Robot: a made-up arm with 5 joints.
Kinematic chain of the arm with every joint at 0, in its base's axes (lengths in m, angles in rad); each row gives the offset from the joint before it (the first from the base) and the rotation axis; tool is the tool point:
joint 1: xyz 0 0 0.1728 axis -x
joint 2: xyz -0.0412 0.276 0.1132 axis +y
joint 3: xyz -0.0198 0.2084 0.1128 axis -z
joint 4: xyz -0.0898 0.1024 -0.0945 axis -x
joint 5: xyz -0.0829 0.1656 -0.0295 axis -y
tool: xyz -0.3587 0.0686 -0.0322
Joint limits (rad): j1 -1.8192..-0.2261 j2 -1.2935..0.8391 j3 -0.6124..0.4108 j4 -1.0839..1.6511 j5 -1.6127..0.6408
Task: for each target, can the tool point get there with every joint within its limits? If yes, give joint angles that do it. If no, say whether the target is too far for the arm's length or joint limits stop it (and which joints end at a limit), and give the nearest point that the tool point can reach.
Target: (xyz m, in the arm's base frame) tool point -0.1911 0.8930 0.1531
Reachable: yes | joints -0.4977 -1.0860 -0.1306 -0.1385 0.3393
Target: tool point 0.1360 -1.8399 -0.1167
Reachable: no: too far | nearest point -0.1106 -0.7609 0.3747 | short by 1.211 m
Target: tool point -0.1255 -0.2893 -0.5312
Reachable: no: joint limits stop it (at a limit: joint 1, joint 3, joint 4) | nearest point -0.0885 0.1770 -0.0932 | short by 0.641 m
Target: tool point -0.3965 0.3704 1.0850
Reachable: yes | joints -1.2007 -0.2436 0.3067 0.7512 -0.5801
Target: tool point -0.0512 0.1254 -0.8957
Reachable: no: joint limits stop it (at a limit: joint 1, joint 3) | nearest point -0.0460 0.3644 -0.2068 | short by 0.729 m
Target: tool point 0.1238 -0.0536 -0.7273
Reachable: no: joint limits stop it (at a limit: joint 1, joint 2, joint 3, joint 4) | nearest point 0.0350 0.2642 -0.1581 | short by 0.658 m
